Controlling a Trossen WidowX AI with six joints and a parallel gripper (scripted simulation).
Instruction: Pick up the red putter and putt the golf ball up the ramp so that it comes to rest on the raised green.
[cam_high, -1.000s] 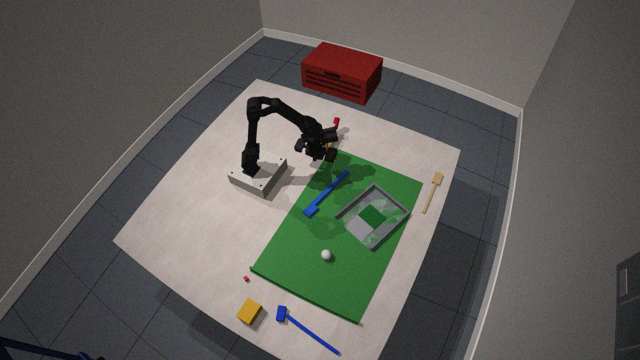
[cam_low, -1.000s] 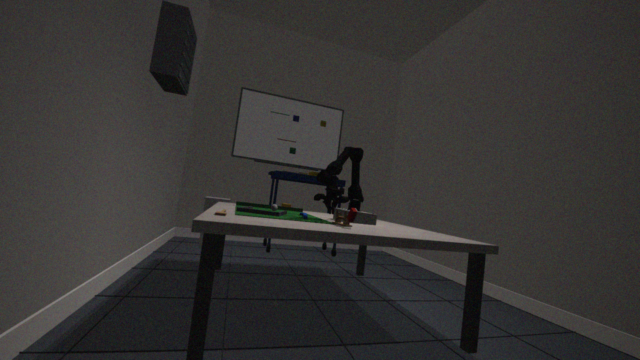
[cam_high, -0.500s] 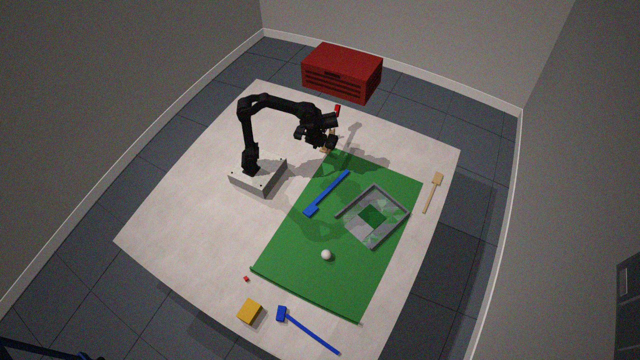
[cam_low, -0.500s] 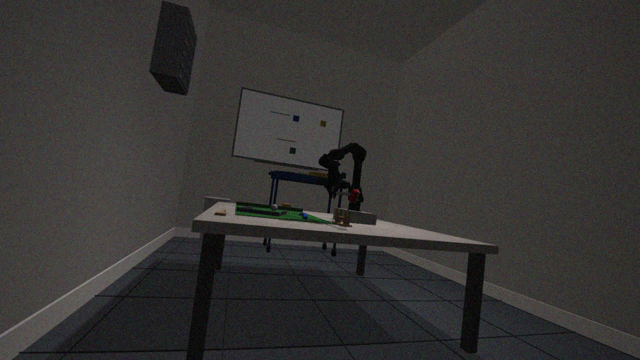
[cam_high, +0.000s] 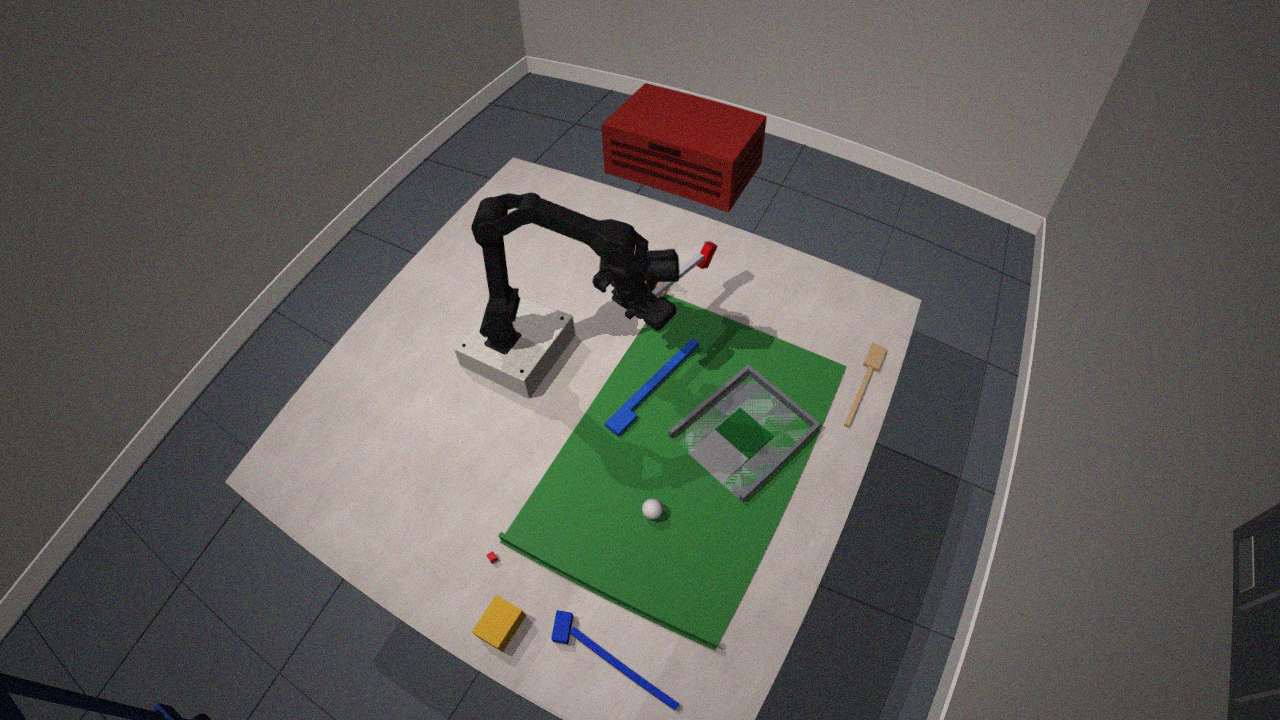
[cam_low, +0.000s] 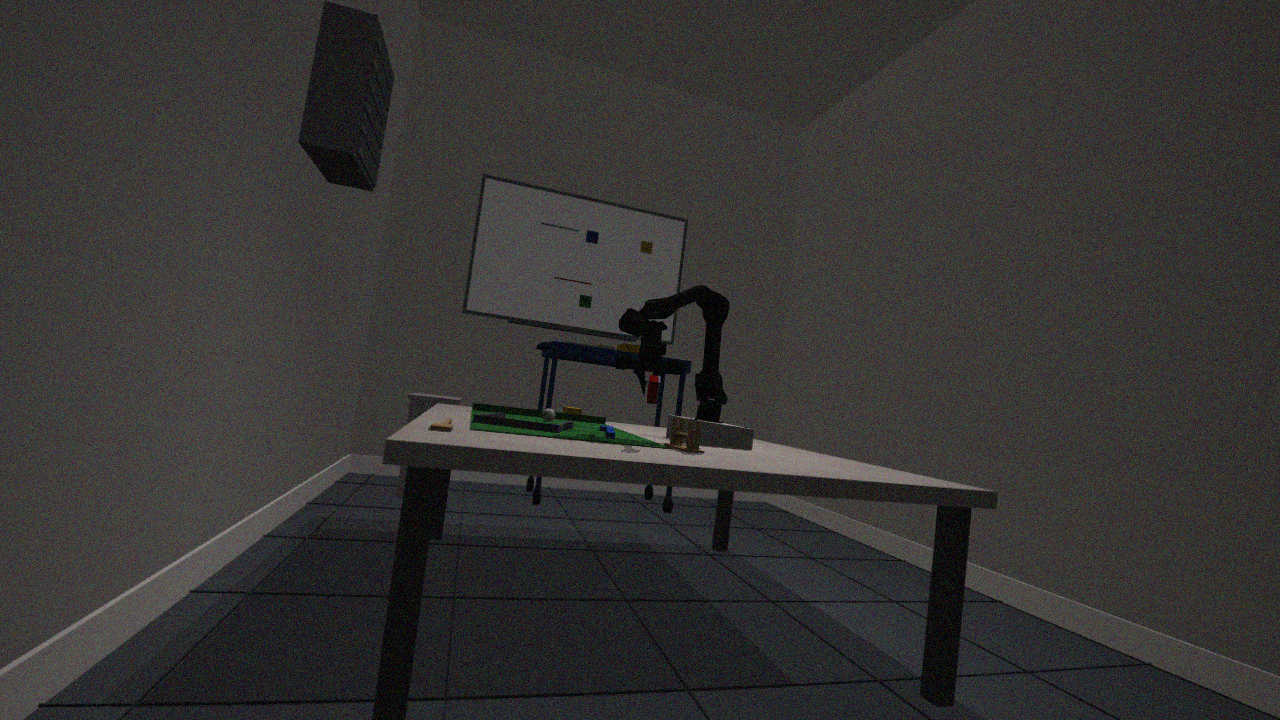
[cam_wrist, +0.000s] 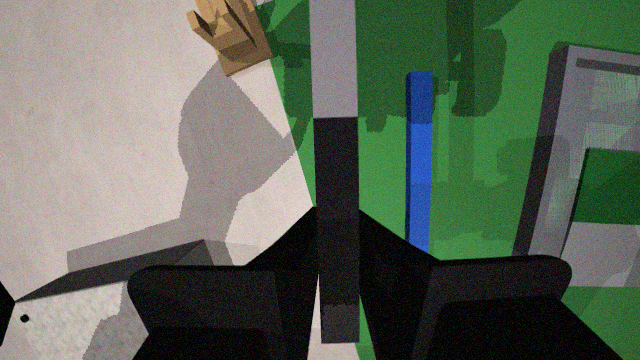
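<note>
My gripper tip is 110 mm to the right of the red putter, 20 mm below it and 20 mm short of it. Also, from my gripper tip: green mat: 220 mm ahead, 180 mm to the right, 130 mm below; white golf ball: 350 mm to the right, 220 mm ahead, 100 mm below; wooden stand: 180 mm to the left, 90 mm below, 60 mm behind.
</note>
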